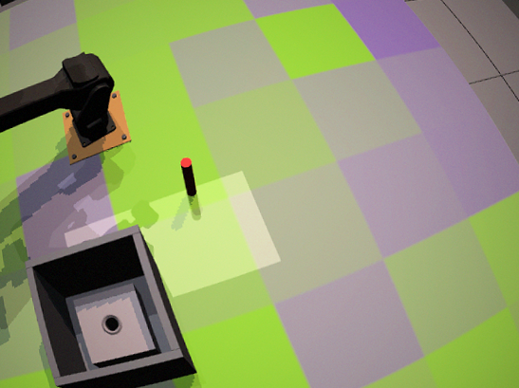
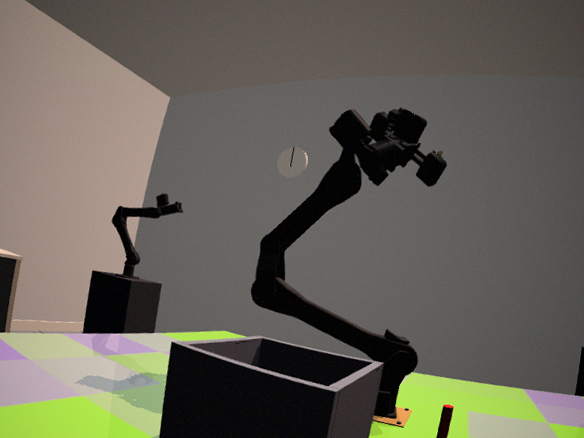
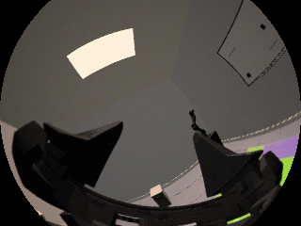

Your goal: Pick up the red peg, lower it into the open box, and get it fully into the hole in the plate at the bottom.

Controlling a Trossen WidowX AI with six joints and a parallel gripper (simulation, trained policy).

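Right now the red peg is 52 cm below my gripper tip, 31 cm ahead of it and 6 cm to the left of it. From my gripper tip the other things lie so: plate: 51 cm below, 44 cm ahead, 13 cm to the right.
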